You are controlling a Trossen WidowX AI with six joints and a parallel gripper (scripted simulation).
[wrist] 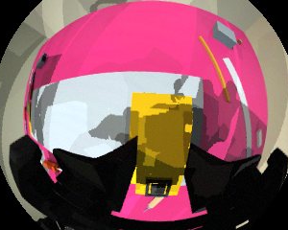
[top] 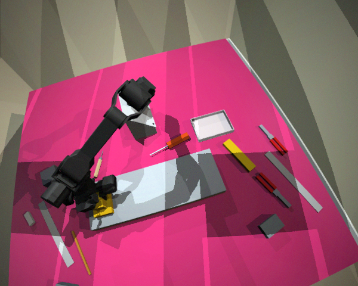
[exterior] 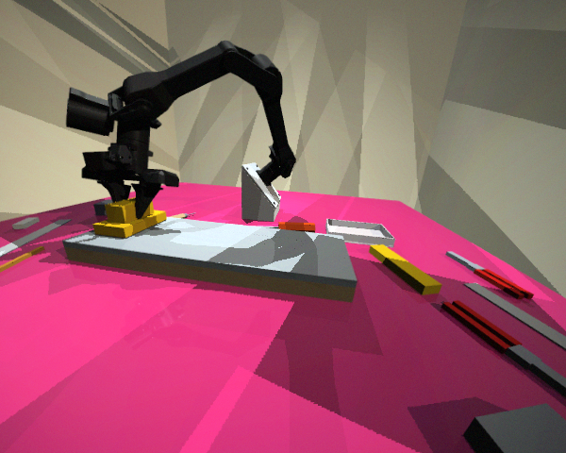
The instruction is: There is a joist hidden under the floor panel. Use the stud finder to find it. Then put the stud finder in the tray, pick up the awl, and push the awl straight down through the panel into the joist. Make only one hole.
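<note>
The grey tray lies 51 cm to the left of my gripper tip, 21 cm behind it and 5 cm below it. Also, from my gripper tip: pencil 15 cm ahead, 13 cm to the right, 6 cm below; then yellow stud finder 2 cm behind, 2 cm above; then awl 19 cm behind, 6 cm below, 1 cm to the right.
</note>
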